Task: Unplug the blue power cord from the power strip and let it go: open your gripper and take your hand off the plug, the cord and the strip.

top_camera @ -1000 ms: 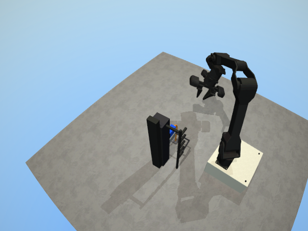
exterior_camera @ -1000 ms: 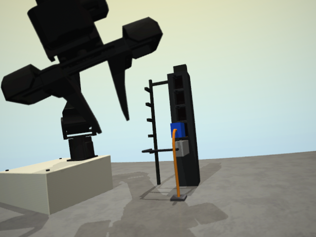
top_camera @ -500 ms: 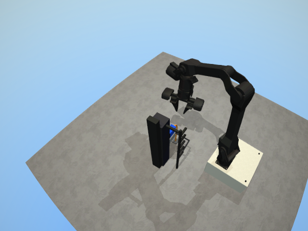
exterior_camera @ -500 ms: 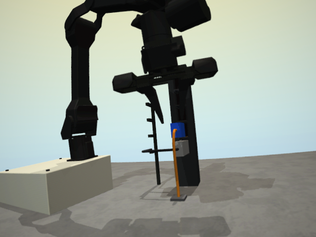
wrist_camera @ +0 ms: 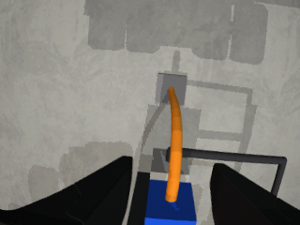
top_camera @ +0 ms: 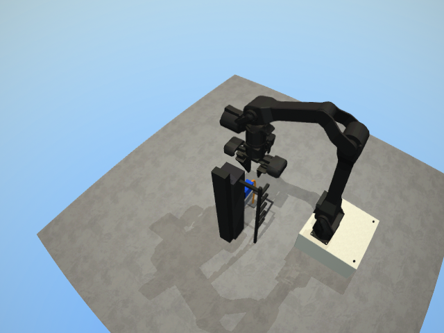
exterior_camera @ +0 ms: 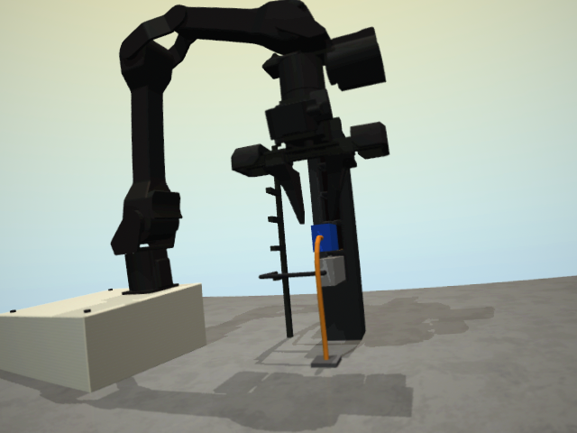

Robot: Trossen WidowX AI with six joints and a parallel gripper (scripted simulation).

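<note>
The blue plug lies 10 mm behind my gripper tip, 70 mm to the left of it and 10 mm below it. From my gripper tip the other things lie so: grey floor anchor (160 mm below).
</note>
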